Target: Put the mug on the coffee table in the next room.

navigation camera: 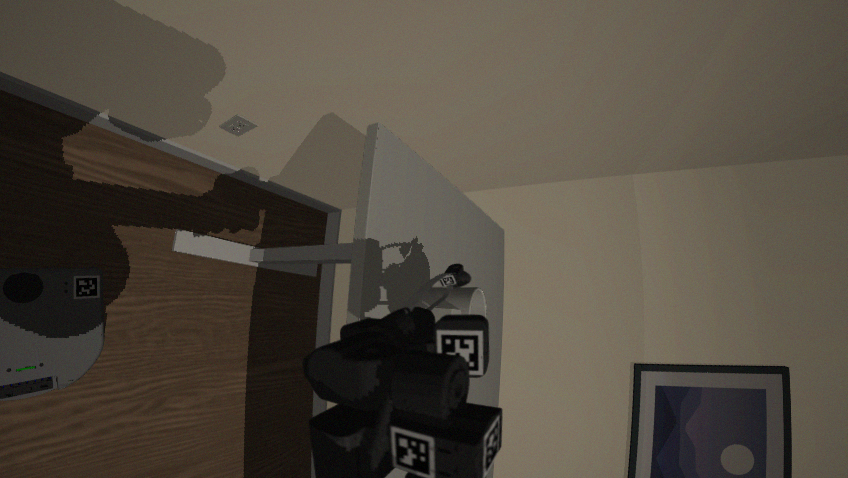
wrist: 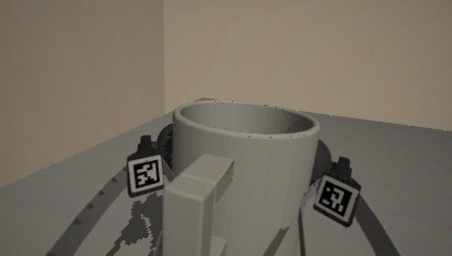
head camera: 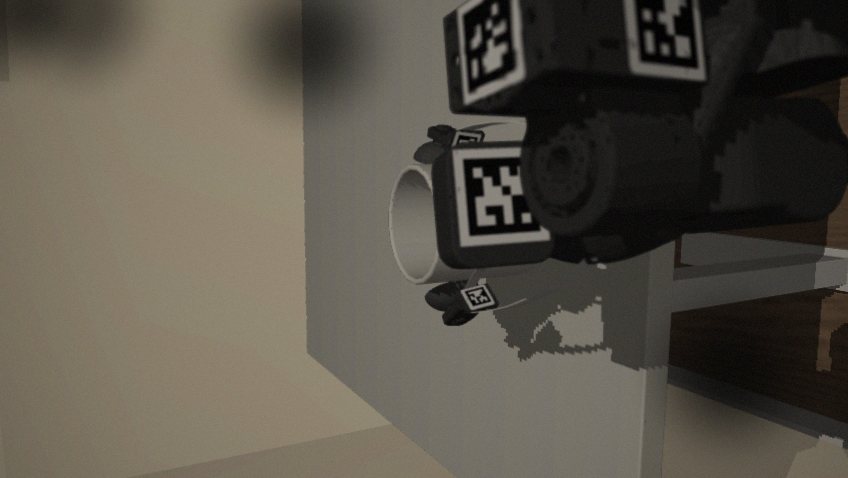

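Observation:
A light grey mug [head camera: 412, 225] [navigation camera: 463, 295] [wrist: 260, 165] is between the two fingertips of my gripper [head camera: 437, 222] [navigation camera: 462, 302] [wrist: 241, 149], which is shut on it. Its open rim faces up and its handle points back at the wrist camera. The mug is over the grey-white table top [head camera: 368, 320] [navigation camera: 415, 195] [wrist: 400, 150], toward the wall side. The head and navigation views are turned sideways. My wrist covers part of the mug in the head view. The mug's bottom is hidden, so I cannot tell if it touches the table.
A table leg [head camera: 748, 276] [navigation camera: 308, 253] stands on the brown wooden floor [head camera: 736, 332] [navigation camera: 195, 314]. Beige walls [head camera: 148, 207] [navigation camera: 570, 249] [wrist: 300, 50] meet in a corner beyond the table. A framed picture [navigation camera: 712, 415] hangs on one wall. My base [navigation camera: 53, 350] shows at the left.

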